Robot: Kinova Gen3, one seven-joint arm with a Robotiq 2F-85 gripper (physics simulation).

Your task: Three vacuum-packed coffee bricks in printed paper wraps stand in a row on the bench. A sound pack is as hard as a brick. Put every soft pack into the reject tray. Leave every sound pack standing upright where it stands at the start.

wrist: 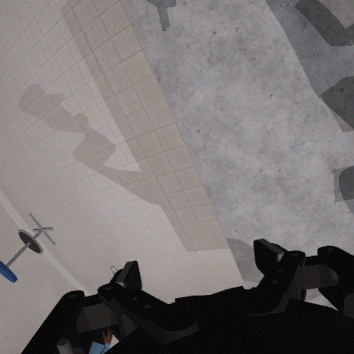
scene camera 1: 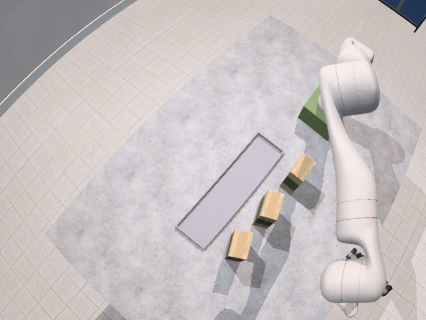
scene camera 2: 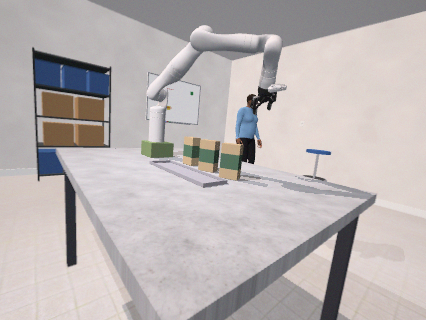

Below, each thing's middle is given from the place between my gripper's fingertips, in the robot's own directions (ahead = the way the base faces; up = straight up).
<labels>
The grey reject tray (scene camera 1: 228, 193) lies 2 cm behind my hand, 44 cm to the right of it and 32 cm below it.
</labels>
